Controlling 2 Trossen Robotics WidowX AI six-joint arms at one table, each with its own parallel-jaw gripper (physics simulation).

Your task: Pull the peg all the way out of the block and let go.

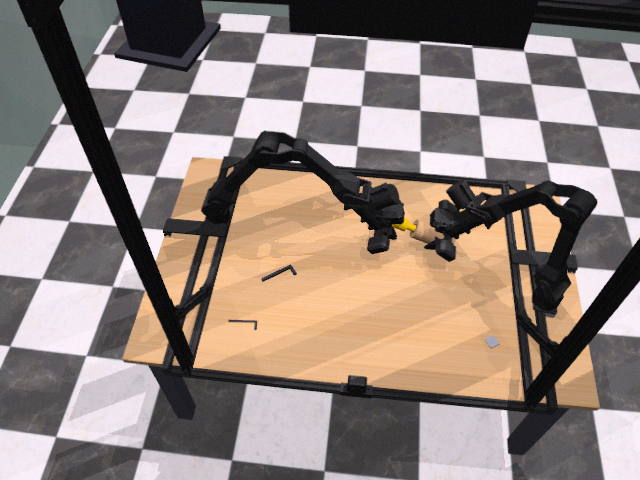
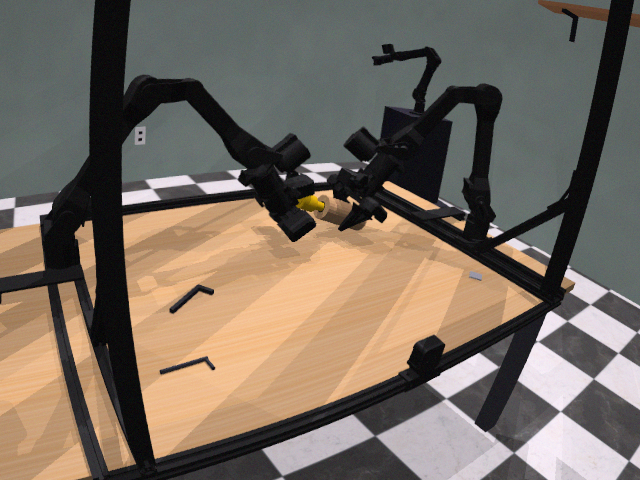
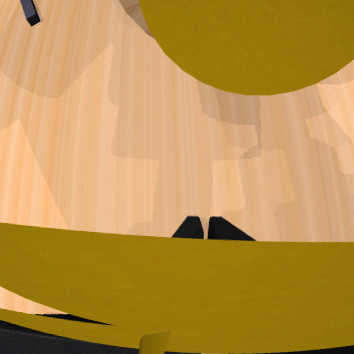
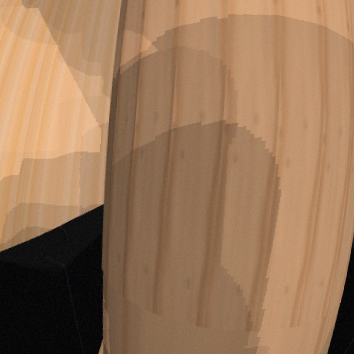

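Seen in the pictures: left gripper, fingertip midpoint: [image 1: 395,238]; right gripper, fingertip midpoint: [image 1: 425,240] [image 2: 332,225]; left arm's base at its link origin: [image 1: 217,218] [image 2: 62,264]; right arm's base at its link origin: [image 1: 544,302] [image 2: 474,236].
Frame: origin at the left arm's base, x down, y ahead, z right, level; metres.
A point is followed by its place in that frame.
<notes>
The light wooden block [image 1: 421,233] {x -0.058, y 0.604, z -0.072 m} [image 2: 338,211] {x -0.046, y 0.613, z -0.068 m} [image 4: 200,200] is a thick cylinder tilted above the table. My right gripper [image 1: 425,236] {x 0.001, y 0.620, z -0.098 m} [image 2: 337,210] [image 4: 207,211] {x 0.001, y 0.620, z -0.098 m} is shut on it, with fingers on both sides. The yellow peg [image 1: 405,224] {x -0.075, y 0.555, z -0.077 m} [image 2: 309,202] {x -0.070, y 0.539, z -0.068 m} [image 3: 175,275] has its narrow end at the block's left end face; how deep it sits is too small to tell. My left gripper [image 1: 391,229] {x 0.017, y 0.533, z -0.093 m} [image 2: 298,207] [image 3: 206,227] {x 0.017, y 0.533, z -0.093 m} is at the peg's other end. Its fingertips nearly meet, with a thin gap and no peg showing in it. Yellow surface hides the rest of the fingers.
Two black L-shaped keys, a thicker one [image 1: 278,272] {x 0.013, y 0.239, z 0.127 m} [image 2: 185,299] {x 0.013, y 0.232, z 0.136 m} and a thinner one [image 1: 242,320] {x 0.013, y 0.196, z 0.302 m} [image 2: 183,365] {x 0.014, y 0.196, z 0.305 m}, lie at the left of the table. A small grey tile [image 1: 491,341] {x 0.016, y 0.849, z 0.173 m} [image 2: 475,275] {x 0.016, y 0.849, z 0.173 m} lies at the right. A black box [image 1: 356,383] {x -0.035, y 0.537, z 0.409 m} [image 2: 428,352] {x -0.030, y 0.525, z 0.416 m} stands on the front rail.
</notes>
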